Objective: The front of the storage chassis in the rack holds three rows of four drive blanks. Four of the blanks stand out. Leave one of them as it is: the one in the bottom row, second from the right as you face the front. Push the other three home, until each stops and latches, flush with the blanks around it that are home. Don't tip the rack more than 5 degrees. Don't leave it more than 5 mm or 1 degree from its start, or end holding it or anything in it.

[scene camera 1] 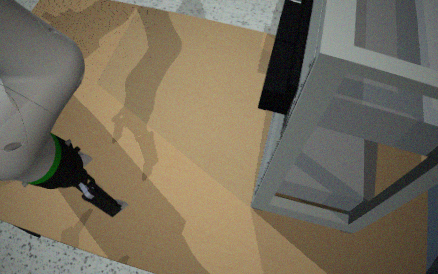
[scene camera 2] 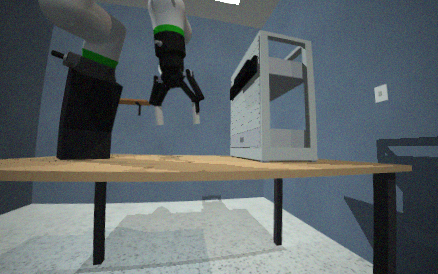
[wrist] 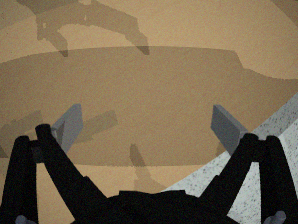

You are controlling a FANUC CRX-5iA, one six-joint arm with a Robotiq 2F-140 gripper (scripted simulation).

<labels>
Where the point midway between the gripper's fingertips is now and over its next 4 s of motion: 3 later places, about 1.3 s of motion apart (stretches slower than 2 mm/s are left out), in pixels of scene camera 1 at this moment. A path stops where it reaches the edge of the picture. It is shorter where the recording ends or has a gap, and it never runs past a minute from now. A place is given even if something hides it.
My gripper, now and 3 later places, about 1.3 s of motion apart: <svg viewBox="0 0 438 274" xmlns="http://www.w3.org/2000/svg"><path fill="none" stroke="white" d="M104 184L202 118L210 58L190 30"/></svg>
</labels>
